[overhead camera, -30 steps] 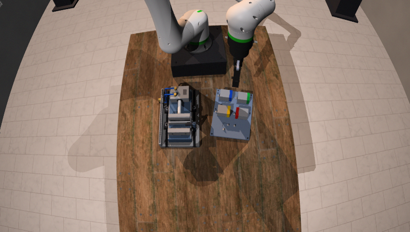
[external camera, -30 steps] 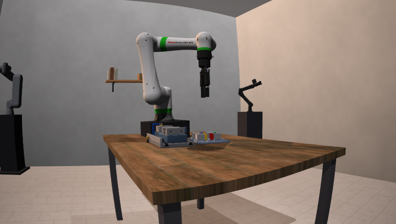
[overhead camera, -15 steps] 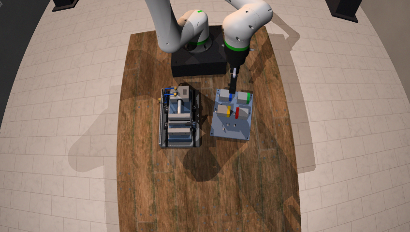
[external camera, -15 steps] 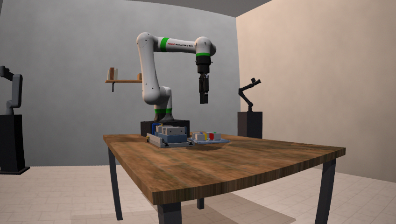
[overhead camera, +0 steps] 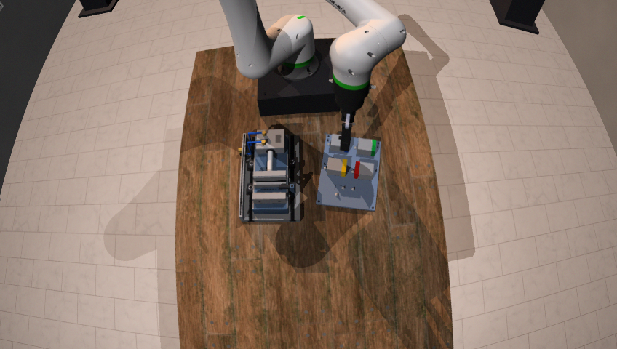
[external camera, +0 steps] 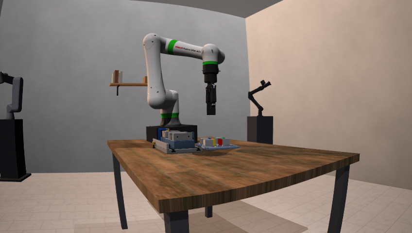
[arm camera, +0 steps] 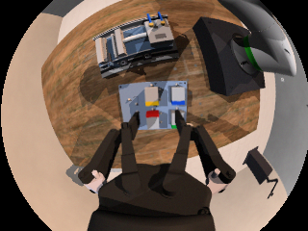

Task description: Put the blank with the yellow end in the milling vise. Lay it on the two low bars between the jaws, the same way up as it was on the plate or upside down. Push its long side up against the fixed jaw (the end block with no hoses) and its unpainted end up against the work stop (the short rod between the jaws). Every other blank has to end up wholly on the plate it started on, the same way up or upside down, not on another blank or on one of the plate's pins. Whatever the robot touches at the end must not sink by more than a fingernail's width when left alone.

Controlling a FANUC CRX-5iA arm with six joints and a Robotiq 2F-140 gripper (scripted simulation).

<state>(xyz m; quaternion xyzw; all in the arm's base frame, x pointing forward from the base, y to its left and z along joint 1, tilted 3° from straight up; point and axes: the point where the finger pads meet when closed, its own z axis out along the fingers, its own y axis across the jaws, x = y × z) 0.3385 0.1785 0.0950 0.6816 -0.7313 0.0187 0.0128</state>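
Right now my hand is 19 cm above the yellow-ended blank, 2 cm to the left of it and 2 cm short of it. From my hand the other things lie so: red-ended blank (19 cm below, 7 cm to the left, 3 cm ahead); then blue-ended blank (19 cm below, 7 cm behind, 1 cm to the right); then blue-grey plate (21 cm below, 3 cm to the left, 2 cm ahead).
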